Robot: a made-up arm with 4 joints.
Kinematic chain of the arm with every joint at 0, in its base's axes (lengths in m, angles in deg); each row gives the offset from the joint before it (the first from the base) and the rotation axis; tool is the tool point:
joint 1: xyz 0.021 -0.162 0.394 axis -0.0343 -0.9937 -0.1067
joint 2: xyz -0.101 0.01 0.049 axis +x
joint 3: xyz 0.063 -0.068 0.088 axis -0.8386 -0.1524 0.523
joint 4: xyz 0.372 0 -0.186 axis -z
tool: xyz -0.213 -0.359 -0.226
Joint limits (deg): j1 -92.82..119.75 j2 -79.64..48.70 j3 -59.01..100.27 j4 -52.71..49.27
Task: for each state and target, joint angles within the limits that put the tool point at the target. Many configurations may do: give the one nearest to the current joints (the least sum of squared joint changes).
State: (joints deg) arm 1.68 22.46 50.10 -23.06
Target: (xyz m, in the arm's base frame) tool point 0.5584 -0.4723 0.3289
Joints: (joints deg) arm 35.12 48.70 34.91 -19.56
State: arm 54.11 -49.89 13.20 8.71
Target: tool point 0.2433 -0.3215 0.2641
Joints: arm 85.27 -18.00 -18.19 45.94
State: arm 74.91 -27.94 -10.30 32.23
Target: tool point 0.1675 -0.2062 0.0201
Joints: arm 30.82 7.73 -40.67 10.69
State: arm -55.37 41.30 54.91 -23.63
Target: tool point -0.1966 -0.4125 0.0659
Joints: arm -63.79 41.89 38.69 19.83
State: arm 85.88 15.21 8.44 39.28
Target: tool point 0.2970 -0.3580 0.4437
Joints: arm 110.54 16.28 12.97 44.86
